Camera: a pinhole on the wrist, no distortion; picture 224 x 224 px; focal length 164.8 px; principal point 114.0 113.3 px. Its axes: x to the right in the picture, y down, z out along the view. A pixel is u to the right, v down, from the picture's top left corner.
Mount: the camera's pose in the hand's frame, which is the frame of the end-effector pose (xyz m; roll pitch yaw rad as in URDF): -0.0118 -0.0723 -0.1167 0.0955 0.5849 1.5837
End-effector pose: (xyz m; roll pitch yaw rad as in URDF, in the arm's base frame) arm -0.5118 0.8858 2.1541 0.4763 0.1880 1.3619
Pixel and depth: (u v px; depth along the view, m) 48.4 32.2 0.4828
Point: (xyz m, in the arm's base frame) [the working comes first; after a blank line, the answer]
In the camera's frame: -0.1922 -0.2376 0.4828

-0.2980 1.1763 2.4386
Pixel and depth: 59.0 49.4 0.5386
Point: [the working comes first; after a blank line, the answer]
In the camera's frame: -0.1798 -0.2088 0.5386

-0.3187 1.1675 2.4985
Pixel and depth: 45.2 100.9 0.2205
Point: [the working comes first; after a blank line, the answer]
In the camera's frame: -0.0921 -0.0166 0.2205

-0.4267 0.9102 2.2378
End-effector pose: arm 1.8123 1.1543 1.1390 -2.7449 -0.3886 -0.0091
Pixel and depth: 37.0 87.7 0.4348
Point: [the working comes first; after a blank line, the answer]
In the camera's frame: -0.2032 -0.0675 0.4348

2.0244 1.2925 0.8776
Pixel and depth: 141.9 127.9 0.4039
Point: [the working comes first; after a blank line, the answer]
In the camera's frame: 0.0684 0.0358 0.4039

1.8943 1.0321 0.9029
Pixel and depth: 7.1 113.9 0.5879
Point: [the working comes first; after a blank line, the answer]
In the camera's frame: -0.3814 0.0021 0.5879

2.0475 1.4382 0.6819
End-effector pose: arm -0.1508 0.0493 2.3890 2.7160 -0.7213 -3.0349
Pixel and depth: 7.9 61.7 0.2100
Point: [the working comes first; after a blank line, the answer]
In the camera's frame: -0.1352 -0.0658 0.2100

-0.2999 0.0201 2.3285
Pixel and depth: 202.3 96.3 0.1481
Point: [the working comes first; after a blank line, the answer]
In the camera's frame: 0.0794 -0.0153 0.1481

-0.1245 0.1045 2.4491
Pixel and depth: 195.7 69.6 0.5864
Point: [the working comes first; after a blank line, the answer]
In the camera's frame: 0.2907 -0.1555 0.5864

-0.3357 0.5573 2.5317
